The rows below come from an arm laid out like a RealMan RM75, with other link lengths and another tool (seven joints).
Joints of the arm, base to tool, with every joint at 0 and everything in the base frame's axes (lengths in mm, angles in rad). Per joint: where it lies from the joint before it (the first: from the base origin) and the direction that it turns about. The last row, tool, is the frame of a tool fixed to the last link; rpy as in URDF.
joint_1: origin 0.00 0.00 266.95 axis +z
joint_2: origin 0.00 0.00 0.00 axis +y
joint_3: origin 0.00 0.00 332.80 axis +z
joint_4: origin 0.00 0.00 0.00 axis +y
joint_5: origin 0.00 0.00 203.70 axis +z
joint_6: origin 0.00 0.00 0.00 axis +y
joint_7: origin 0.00 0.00 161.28 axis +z
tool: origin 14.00 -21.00 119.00 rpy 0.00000 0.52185 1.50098
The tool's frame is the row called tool.
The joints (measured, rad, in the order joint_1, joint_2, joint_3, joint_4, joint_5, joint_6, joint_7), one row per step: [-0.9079 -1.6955 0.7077 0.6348 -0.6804 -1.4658 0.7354]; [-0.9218 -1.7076 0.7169 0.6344 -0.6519 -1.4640 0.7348]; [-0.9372 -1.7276 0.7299 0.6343 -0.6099 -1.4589 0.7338]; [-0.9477 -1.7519 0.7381 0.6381 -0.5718 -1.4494 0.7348]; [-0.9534 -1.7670 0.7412 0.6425 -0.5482 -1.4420 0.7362]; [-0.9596 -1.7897 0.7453 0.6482 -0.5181 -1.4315 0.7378]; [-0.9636 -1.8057 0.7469 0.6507 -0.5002 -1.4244 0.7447]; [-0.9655 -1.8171 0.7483 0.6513 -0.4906 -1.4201 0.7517]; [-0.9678 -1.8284 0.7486 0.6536 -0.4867 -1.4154 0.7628]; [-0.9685 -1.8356 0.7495 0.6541 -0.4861 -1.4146 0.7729]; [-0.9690 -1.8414 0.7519 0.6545 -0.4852 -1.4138 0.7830]
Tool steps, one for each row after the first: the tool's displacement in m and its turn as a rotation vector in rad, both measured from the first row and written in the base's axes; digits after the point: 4 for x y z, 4 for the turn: [0.0011 -0.0003 -0.0078 -0.0197 0.0260 -0.0048]; [0.0002 -0.0021 -0.0197 -0.0469 0.0640 -0.0082]; [-0.0009 -0.0037 -0.0320 -0.0670 0.0960 -0.0136]; [-0.0015 -0.0040 -0.0386 -0.0755 0.1157 -0.0185]; [-0.0021 -0.0053 -0.0490 -0.0880 0.1393 -0.0248]; [-0.0018 -0.0064 -0.0567 -0.0981 0.1534 -0.0342]; [-0.0014 -0.0077 -0.0628 -0.1070 0.1609 -0.0421]; [0.0011 -0.0080 -0.0688 -0.1134 0.1643 -0.0566]; [0.0027 -0.0092 -0.0733 -0.1210 0.1655 -0.0676]; [0.0038 -0.0102 -0.0769 -0.1285 0.1688 -0.0785]
